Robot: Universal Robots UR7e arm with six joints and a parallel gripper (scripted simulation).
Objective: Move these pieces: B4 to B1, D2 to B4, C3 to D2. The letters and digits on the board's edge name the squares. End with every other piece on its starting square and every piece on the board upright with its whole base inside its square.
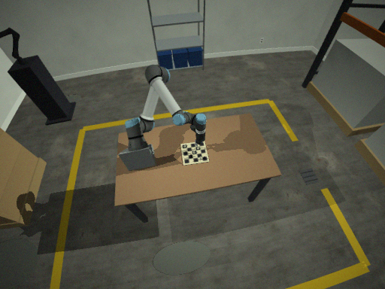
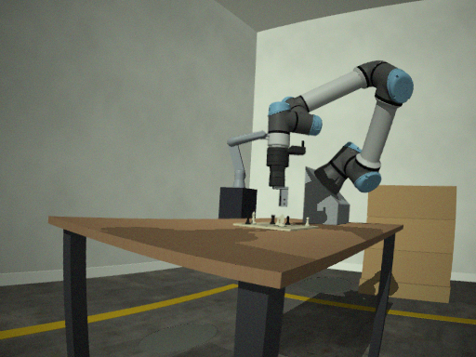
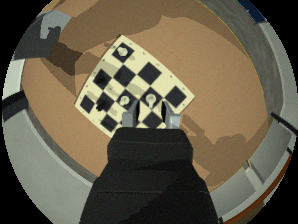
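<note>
The white piece lies 7 cm below my hand. Round my hand: black piece: 8 cm behind, 7 cm to the right, 7 cm below; then chessboard: 4 cm behind, 4 cm to the right, 9 cm below.
</note>
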